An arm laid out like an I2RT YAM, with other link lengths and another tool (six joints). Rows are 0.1 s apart.
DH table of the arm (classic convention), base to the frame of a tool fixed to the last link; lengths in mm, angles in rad. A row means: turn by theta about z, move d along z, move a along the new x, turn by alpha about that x. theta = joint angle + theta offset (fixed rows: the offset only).
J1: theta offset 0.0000; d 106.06; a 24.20; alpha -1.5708
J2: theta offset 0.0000; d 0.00; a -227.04; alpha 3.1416
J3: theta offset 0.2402; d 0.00; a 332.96; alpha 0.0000
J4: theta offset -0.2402; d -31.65; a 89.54; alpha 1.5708
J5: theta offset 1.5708; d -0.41; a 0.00; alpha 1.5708
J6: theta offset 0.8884; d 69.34; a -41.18; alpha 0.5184
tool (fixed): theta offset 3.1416; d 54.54; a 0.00; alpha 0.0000
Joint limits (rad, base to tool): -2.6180..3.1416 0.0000..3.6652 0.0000..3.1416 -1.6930..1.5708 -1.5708..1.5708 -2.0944..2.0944
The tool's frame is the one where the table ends.
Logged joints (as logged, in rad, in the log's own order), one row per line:
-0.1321 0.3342 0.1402 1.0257 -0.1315 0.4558
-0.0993 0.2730 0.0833 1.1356 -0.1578 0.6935
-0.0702 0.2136 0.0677 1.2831 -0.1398 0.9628
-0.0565 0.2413 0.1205 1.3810 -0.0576 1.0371
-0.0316 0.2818 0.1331 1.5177 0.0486 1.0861
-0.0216 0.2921 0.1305 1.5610 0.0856 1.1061
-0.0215 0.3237 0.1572 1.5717 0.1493 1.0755
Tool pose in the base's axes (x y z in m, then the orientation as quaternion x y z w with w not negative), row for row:
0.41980 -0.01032 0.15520 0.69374 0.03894 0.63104 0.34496
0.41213 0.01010 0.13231 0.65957 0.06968 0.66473 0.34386
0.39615 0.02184 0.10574 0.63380 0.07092 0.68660 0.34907
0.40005 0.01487 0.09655 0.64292 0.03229 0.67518 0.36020
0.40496 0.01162 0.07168 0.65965 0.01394 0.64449 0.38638
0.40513 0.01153 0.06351 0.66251 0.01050 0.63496 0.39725
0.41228 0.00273 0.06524 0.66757 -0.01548 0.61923 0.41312
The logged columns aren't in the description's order. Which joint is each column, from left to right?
Columns, left to right: J1, J3, J6, J2, J5, J4.
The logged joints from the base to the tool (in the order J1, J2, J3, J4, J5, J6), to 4 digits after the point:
-0.1321 1.0257 0.3342 0.4558 -0.1315 0.1402
-0.0993 1.1356 0.2730 0.6935 -0.1578 0.0833
-0.0702 1.2831 0.2136 0.9628 -0.1398 0.0677
-0.0565 1.3810 0.2413 1.0371 -0.0576 0.1205
-0.0316 1.5177 0.2818 1.0861 0.0486 0.1331
-0.0216 1.5610 0.2921 1.1061 0.0856 0.1305
-0.0215 1.5717 0.3237 1.0755 0.1493 0.1572

